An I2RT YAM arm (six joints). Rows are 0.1 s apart.
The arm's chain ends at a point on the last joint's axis. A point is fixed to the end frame.
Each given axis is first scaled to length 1.
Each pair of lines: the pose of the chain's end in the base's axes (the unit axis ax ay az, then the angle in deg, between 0 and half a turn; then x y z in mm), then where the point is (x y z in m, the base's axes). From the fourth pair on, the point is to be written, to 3 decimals.
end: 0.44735, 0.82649, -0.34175, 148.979, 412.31, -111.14, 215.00
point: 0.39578 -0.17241 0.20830
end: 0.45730, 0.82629, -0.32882, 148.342, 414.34, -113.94, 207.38
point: 0.39771 -0.17498 0.19903
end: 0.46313, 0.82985, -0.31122, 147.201, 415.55, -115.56, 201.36
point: 0.39983 -0.17654 0.19108
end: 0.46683, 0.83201, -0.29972, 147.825, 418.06, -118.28, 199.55
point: 0.402 -0.179 0.188
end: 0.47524, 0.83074, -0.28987, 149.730, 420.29, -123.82, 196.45
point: 0.403 -0.184 0.183
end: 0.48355, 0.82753, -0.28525, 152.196, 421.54, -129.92, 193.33
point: 0.403 -0.189 0.178
